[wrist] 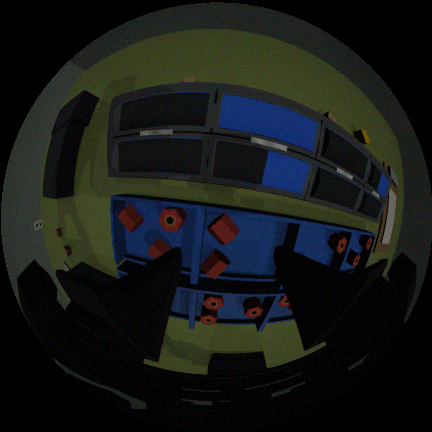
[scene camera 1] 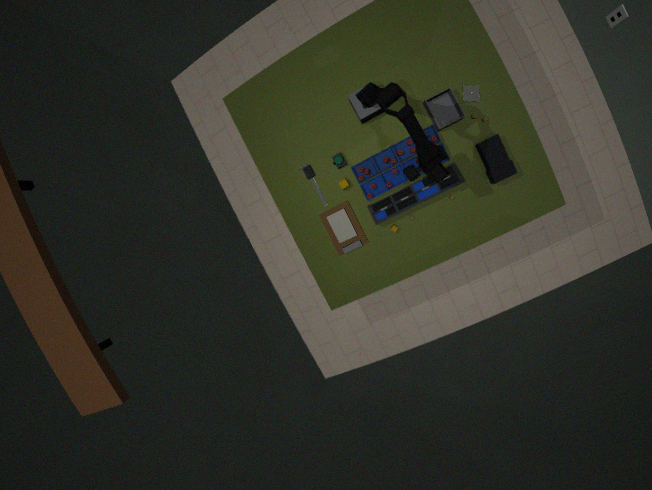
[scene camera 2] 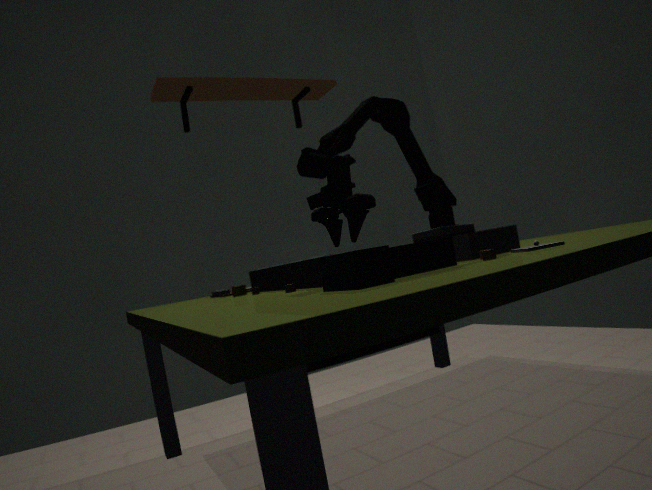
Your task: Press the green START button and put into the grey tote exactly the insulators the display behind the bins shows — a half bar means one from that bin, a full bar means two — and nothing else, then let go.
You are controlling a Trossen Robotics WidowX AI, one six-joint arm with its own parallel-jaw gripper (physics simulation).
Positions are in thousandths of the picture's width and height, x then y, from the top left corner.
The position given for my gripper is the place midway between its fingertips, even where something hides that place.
Observation:
My gripper (scene camera 2: 530,499) is open, with nothing in its grasp. Also in view: a grey tote (scene camera 2: 717,503), a black box (scene camera 2: 553,550) and a dark display (scene camera 2: 469,560).
My gripper shows as well in the wrist view (wrist: 531,587). The black box also shows in the wrist view (wrist: 135,411) and in scene camera 1 (scene camera 1: 755,311).

